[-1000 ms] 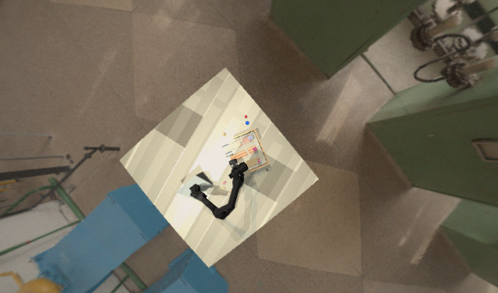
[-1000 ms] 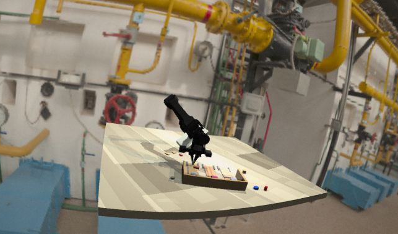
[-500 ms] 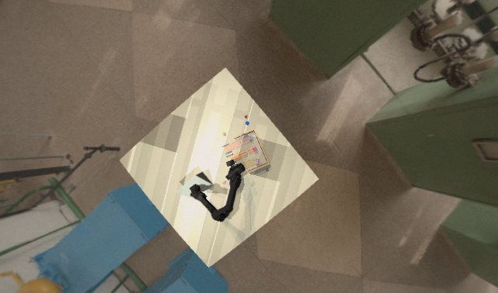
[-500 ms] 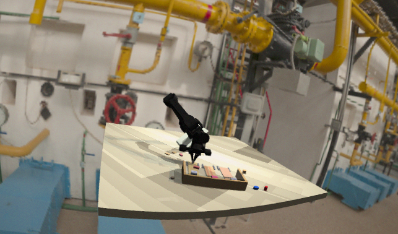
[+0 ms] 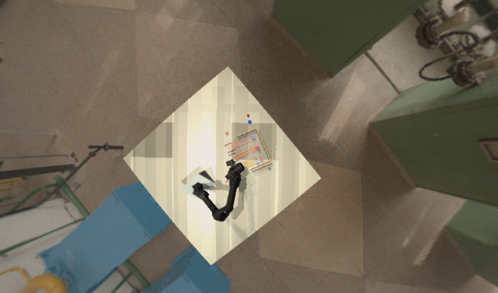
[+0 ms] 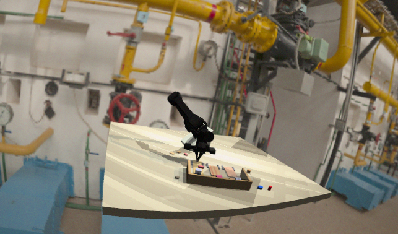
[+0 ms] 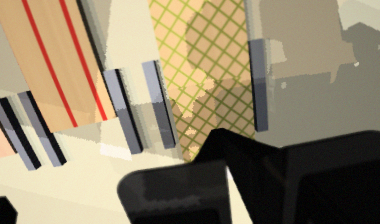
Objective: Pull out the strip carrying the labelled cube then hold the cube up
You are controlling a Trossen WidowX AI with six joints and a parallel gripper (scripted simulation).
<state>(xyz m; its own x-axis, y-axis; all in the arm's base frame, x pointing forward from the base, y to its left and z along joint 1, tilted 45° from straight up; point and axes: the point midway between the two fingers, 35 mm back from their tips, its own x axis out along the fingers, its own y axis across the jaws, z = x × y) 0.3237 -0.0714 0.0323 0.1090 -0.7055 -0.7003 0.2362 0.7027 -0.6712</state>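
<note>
Now: gripper tip 90 mm short of the strip and 20 mm to the left of it. Also, from my gripper tip: red piece: 370 mm ahead, 310 mm to the left, 10 mm above; then grey disc: 250 mm ahead, 170 mm to the right; then blue disc: 340 mm ahead, 260 mm to the left.
</note>
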